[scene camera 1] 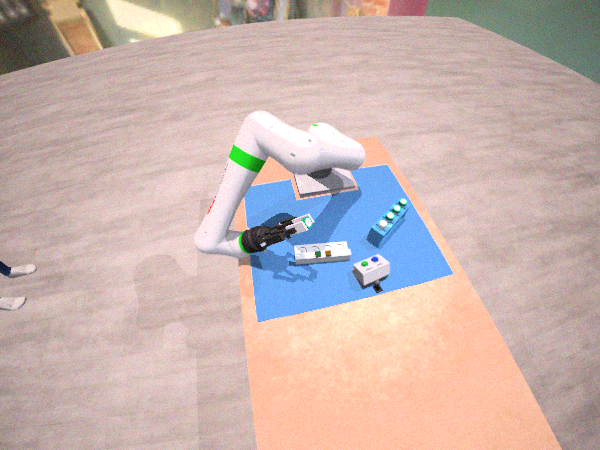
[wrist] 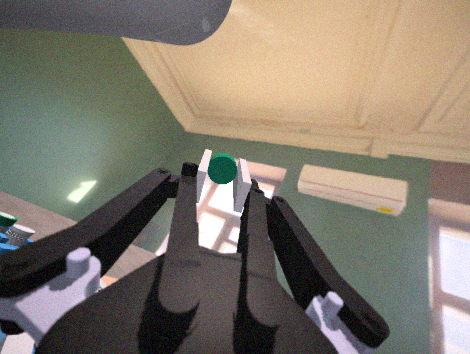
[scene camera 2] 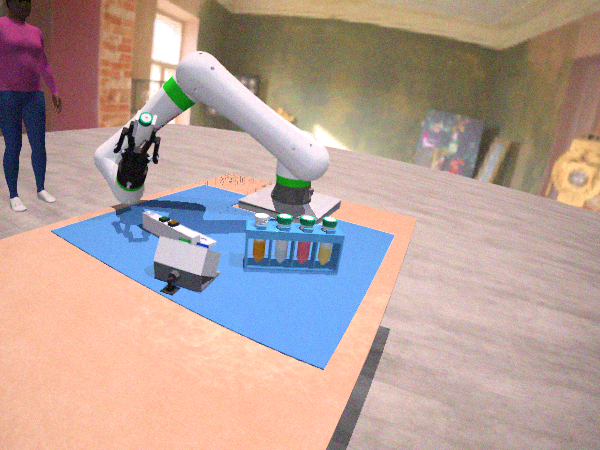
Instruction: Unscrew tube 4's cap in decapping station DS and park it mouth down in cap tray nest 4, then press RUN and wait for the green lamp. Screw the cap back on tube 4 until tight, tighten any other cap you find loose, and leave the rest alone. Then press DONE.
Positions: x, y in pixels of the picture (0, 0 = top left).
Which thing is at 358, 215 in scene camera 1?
A blue mat.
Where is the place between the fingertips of my gripper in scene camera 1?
308, 221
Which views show my gripper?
Scene camera 1, the wrist view and scene camera 2: all of them.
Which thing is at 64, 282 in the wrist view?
My gripper.
